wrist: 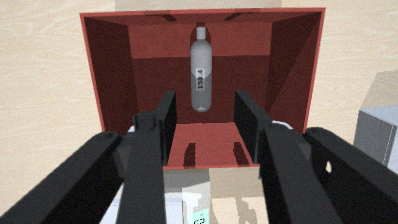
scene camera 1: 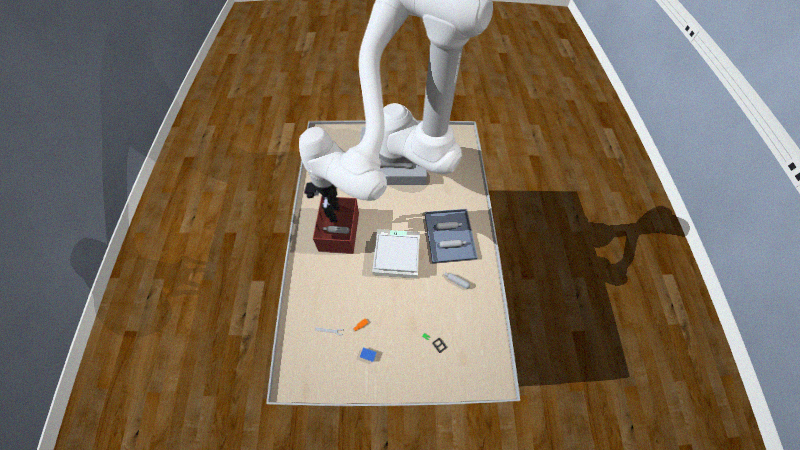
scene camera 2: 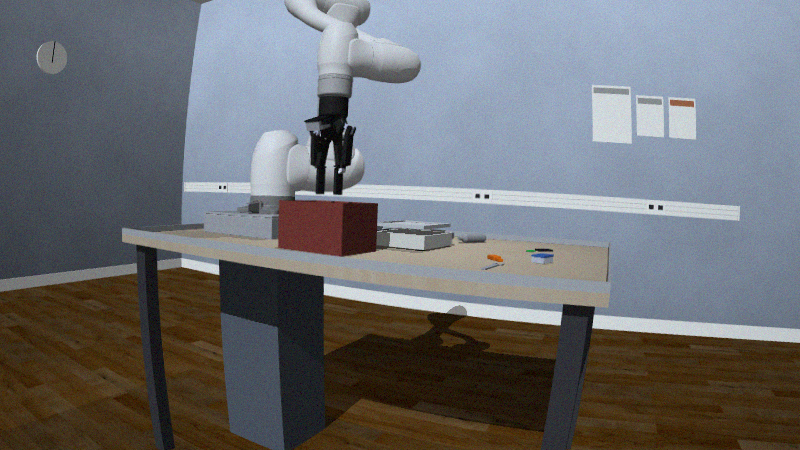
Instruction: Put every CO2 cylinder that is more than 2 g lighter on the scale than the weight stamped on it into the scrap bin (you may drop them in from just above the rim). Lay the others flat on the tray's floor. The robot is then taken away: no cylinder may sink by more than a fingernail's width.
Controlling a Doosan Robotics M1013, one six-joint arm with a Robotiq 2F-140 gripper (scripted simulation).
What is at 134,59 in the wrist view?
A dark red scrap bin.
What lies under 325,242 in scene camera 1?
A dark red scrap bin.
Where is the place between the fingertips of my gripper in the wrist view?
205,106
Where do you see a grey CO2 cylinder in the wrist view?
201,51
